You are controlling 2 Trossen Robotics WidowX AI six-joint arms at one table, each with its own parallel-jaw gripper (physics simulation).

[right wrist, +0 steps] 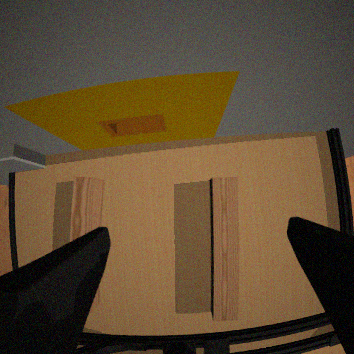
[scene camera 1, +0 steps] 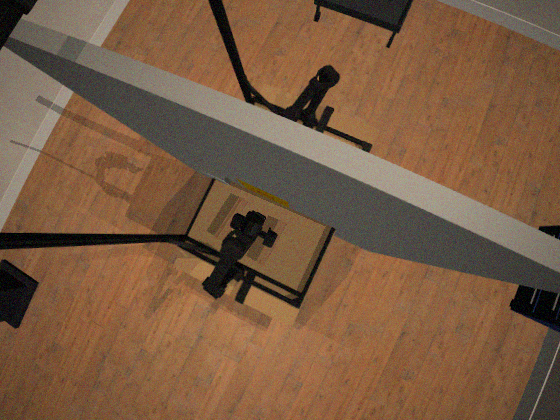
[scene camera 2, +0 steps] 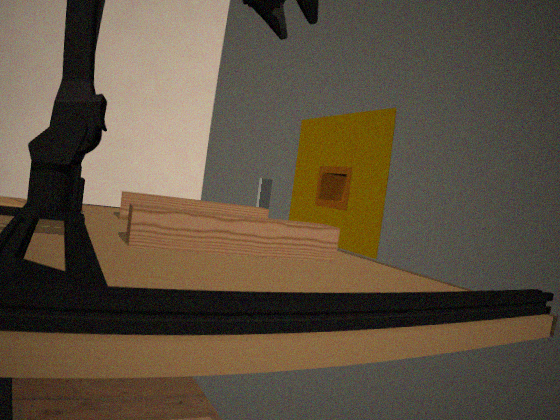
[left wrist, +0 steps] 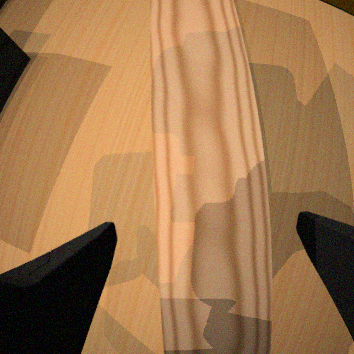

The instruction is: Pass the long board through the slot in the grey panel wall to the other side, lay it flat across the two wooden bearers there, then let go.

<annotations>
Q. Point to an orange-framed slot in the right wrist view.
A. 146, 123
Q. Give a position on an orange-framed slot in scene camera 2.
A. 333, 185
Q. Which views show the left gripper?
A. The left wrist view only.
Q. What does the right gripper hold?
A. Nothing.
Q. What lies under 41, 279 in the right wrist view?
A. The right gripper.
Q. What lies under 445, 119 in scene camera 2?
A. A grey panel wall.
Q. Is the left gripper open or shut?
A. Open.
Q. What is the left gripper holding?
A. Nothing.
</annotations>
